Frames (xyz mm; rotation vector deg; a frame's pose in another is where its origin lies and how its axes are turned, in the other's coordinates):
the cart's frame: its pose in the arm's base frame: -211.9 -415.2 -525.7 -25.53 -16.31 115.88
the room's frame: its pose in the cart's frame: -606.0 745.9 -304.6 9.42 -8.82 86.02
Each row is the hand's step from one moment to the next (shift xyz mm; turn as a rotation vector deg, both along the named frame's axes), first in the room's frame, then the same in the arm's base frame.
Working: the room's frame: its pose in the arm's base frame: -416.1 -1296.4 -970.8 18.92 -10.80 -155.39

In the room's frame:
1: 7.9 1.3 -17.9 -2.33 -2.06 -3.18
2: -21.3 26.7 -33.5 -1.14 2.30 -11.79
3: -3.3 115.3 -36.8 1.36 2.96 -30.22
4: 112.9 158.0 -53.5 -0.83 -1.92 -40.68
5: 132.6 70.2 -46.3 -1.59 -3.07 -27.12
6: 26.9 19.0 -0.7 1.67 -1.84 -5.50
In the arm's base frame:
1: -2.0 -5.9 -18.6 2.13 2.55 -2.96
2: 37.5 -18.5 -23.2 4.89 -2.62 -10.71
3: 55.3 -106.8 -14.2 7.63 -5.77 -28.85
4: -28.2 -194.0 -46.2 10.45 -1.31 -39.35
5: -80.3 -121.4 -58.9 7.22 1.17 -26.34
6: -16.7 -28.2 -2.7 -0.77 0.54 -5.96

